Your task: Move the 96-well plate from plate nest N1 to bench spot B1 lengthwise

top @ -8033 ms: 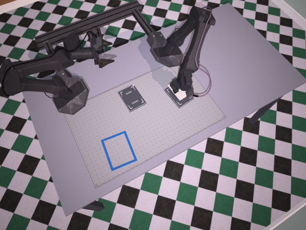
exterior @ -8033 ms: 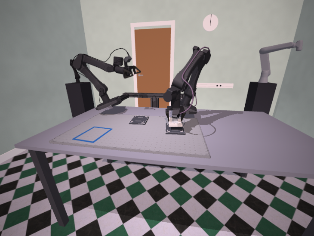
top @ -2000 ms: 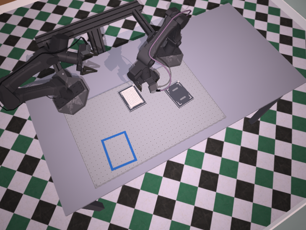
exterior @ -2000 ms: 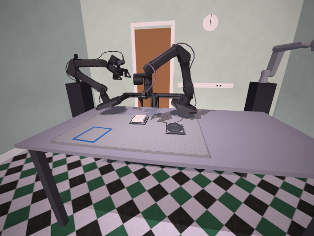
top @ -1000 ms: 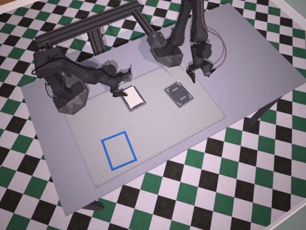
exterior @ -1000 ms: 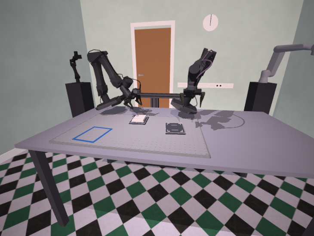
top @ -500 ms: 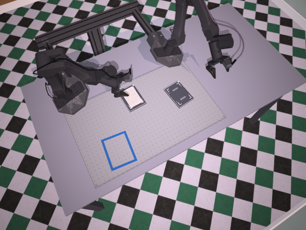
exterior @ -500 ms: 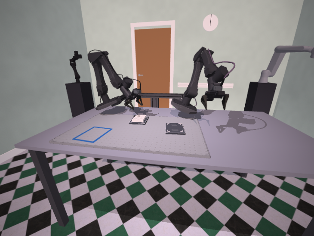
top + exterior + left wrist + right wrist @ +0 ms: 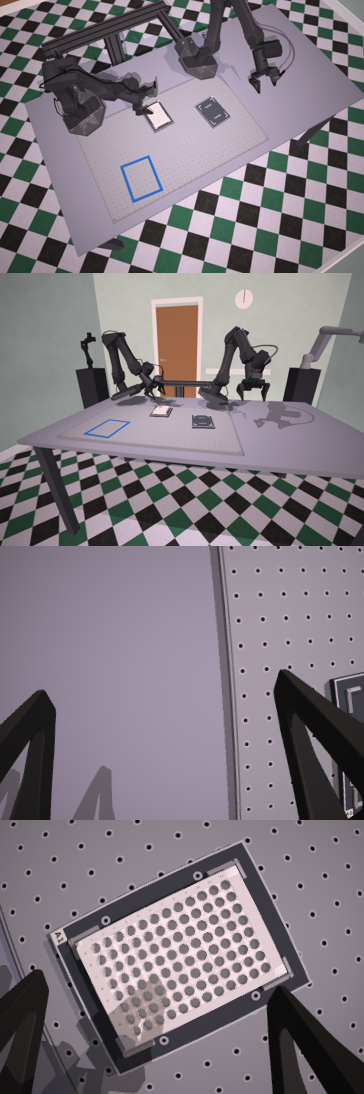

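Now: the white 96-well plate 10 mm ahead of my right hand, 10 mm to the left of it and 90 mm below it.
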